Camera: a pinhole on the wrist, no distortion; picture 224 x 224 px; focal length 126.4 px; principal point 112.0 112.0 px. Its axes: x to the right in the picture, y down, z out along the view. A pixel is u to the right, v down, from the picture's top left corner.
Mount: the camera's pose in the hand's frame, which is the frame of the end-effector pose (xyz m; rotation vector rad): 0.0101 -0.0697 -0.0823 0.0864 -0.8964 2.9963
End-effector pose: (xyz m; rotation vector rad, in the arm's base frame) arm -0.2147 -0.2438 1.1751 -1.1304 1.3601 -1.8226
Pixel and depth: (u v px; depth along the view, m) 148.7 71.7 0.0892
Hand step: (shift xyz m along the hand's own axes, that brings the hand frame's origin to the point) -0.0106 -0.0950 0.0092
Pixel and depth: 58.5 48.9 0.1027
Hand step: 0.0600 -0.0831 0.0290
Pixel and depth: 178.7 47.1 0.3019
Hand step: -0.1297 -0.1065 0.2636
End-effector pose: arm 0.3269 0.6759 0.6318 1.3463 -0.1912 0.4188
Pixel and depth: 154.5 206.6 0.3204
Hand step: -0.0884 -0.4464 0.0596
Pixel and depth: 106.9 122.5 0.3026
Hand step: 0.0365 -0.2568 0.1557
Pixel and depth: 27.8 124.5 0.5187
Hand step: 0.3791 -0.3962 0.3028
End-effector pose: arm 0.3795 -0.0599 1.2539 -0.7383 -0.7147 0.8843
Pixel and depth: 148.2 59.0 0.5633
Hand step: -0.1166 -0.1822 0.5263
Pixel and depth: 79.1 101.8 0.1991
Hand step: 0.0721 -0.1654 0.0897
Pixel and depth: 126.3 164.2 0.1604
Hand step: -0.0020 -0.2132 0.0162
